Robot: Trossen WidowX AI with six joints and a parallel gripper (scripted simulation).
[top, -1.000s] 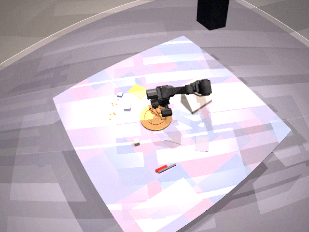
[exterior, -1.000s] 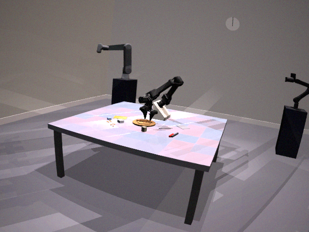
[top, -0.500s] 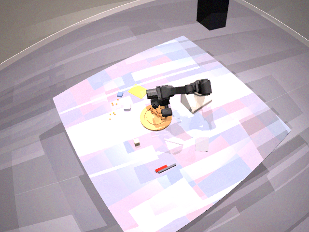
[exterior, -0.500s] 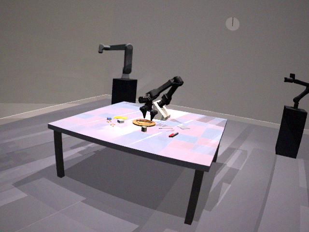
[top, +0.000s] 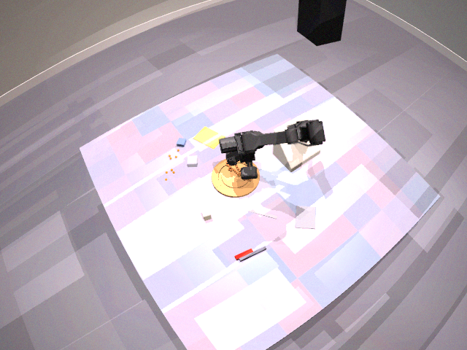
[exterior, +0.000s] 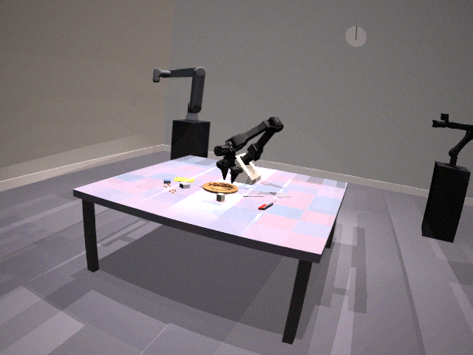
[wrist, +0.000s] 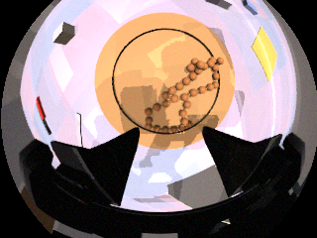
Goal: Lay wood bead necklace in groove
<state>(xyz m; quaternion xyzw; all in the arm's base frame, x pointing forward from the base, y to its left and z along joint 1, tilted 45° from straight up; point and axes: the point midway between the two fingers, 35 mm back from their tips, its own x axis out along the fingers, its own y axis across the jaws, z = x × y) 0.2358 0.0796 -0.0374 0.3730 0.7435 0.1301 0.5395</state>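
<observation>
Right now the round bead board is 5 cm ahead of my gripper tip, 2 cm to the right of it and 3 cm below it. Round my gripper tip: cream cube 23 cm ahead, 9 cm to the left, 2 cm below; then white block 17 cm ahead, 18 cm to the right, 3 cm below; then thin rod 4 cm ahead, 19 cm to the left, 4 cm below.
</observation>
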